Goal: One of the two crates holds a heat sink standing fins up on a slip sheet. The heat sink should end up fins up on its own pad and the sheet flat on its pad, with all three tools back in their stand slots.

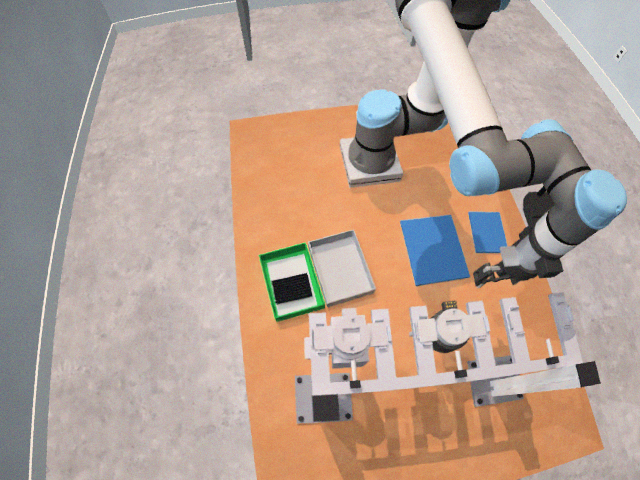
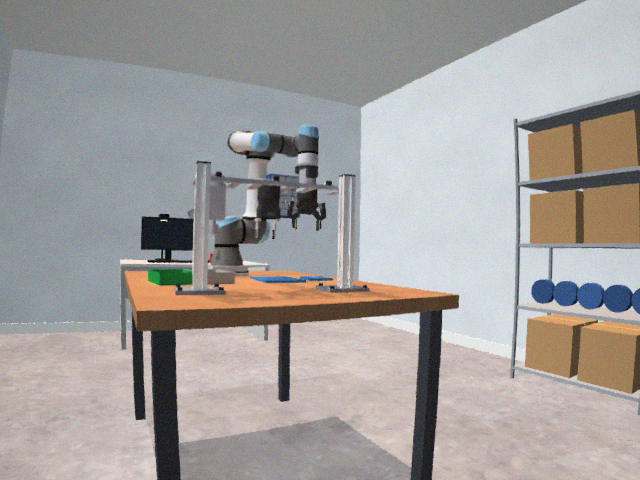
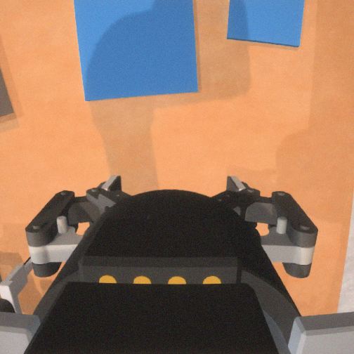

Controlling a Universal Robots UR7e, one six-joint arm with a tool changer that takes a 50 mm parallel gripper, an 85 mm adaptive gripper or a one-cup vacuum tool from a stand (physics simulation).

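Frame: origin at the arm's base, x right, y back, z down, level; millimetres.
Where they show: hand, its tool point: (image 2: pixel 307 182); arm's base, origin of its link: (image 1: pixel 371 155) (image 2: pixel 226 265).
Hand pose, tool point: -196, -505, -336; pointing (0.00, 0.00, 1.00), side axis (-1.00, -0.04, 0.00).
Note:
Each offset is from my tool point to the centre of the thing, as dx, dy, dz. "spot": to the spot under its first point.
The black heat sink @(+476, +94, +362) (image 1: pixel 292 288) stands fins up on the white slip sheet @(+477, +113, +378) (image 1: pixel 287 268) in the green crate @(+476, +115, +360) (image 1: pixel 302 313) (image 2: pixel 169 277). The grey crate @(+337, +143, +360) (image 1: pixel 343 268) (image 2: pixel 222 277) beside it is empty. A large blue pad @(spot: +55, +174, +372) (image 1: pixel 434 250) (image 2: pixel 277 279) (image 3: pixel 142 55) and a small blue pad @(spot: -132, +216, +371) (image 1: pixel 487 232) (image 2: pixel 315 278) (image 3: pixel 265 22) lie on the table. My gripper (image 1: pixel 488 276) (image 2: pixel 307 226) (image 3: pixel 176 184), the adaptive one, is open and empty, high above the table between the pads and the tool stand (image 1: pixel 398 383) (image 2: pixel 345 232). Two tools @(spot: +363, -105, +33) (image 1: pixel 351 335) @(spot: +189, -114, +33) (image 1: pixel 450 328) hang in the stand; its right slot is empty.
The stand's slot arms and posts rise along the front of the orange table (image 1: pixel 279 206) (image 2: pixel 289 310). The arm's base (image 1: pixel 373 160) stands at the back. A monitor (image 2: pixel 166 233) on a second table and a shelf unit (image 2: pixel 515 248) with boxes stand farther off.

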